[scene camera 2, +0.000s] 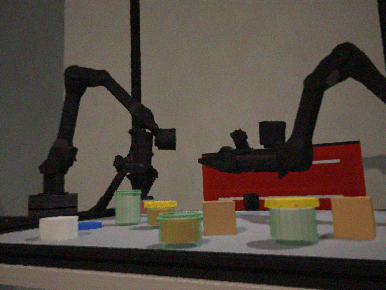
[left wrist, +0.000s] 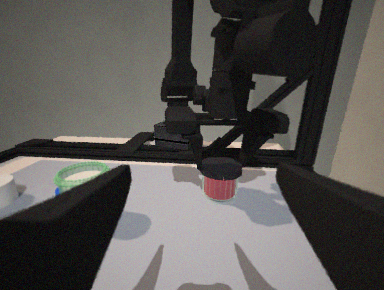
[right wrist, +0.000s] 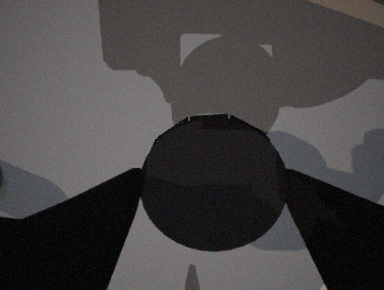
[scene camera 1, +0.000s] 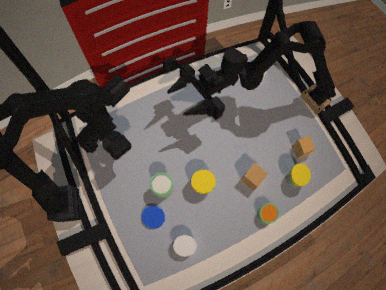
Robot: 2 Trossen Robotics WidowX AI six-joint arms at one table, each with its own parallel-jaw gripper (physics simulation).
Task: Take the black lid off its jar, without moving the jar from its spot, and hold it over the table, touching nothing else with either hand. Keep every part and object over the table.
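Frame: origin at the left arm's base, x down, y ahead, z right, level; millimetres.
Seen in the pictures: left gripper, fingertip midpoint: (scene camera 2: 201, 161) (left wrist: 204, 171) (scene camera 1: 175, 103); right gripper, fingertip midpoint: (scene camera 2: 139, 199) (left wrist: 219, 168) (right wrist: 211, 176) (scene camera 1: 112, 143); left arm's base at its link origin: (scene camera 1: 318, 96); right arm's base at its link origin: (scene camera 2: 53, 194) (scene camera 1: 58, 202).
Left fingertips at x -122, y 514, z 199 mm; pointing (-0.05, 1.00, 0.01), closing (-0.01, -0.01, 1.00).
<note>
Offsets run from my left fingertips to a thing's middle.
The black lid @[dy +205, dx +95, dz +50 mm] (left wrist: 220, 169) (right wrist: 214, 190) is held level between the fingers of my right gripper (right wrist: 211, 176), which is shut on it. The jar with red contents @[dy +205, dx +120, dz +50 mm] (left wrist: 220, 189) stands upright on the table directly under the lid; whether a small gap separates them cannot be told. In scene camera 1 my right arm hides lid and jar. A sliver of the jar's pinkish side shows in scene camera 2. My left gripper (scene camera 1: 177, 102) (scene camera 2: 201, 160) is open and empty, above the table and apart from the jar.
A green-rimmed jar @[dy +148, dx +109, dz -149 mm] (scene camera 1: 161, 184) (scene camera 2: 128, 207), a yellow-lidded jar (scene camera 1: 203, 181), a blue lid @[dy +224, dx +144, dz -205 mm] (scene camera 1: 153, 217), a white piece @[dy +196, dx +132, dz -329 mm] (scene camera 1: 185, 246), two wooden blocks @[dy -92, dx +122, dz -279 mm] (scene camera 1: 255, 176) @[dy -301, dx +121, dz -309 mm] (scene camera 1: 303, 147), another yellow-lidded jar (scene camera 1: 301, 175) and an orange-filled jar @[dy -58, dx +127, dz -398 mm] (scene camera 1: 269, 213) stand toward the front.
</note>
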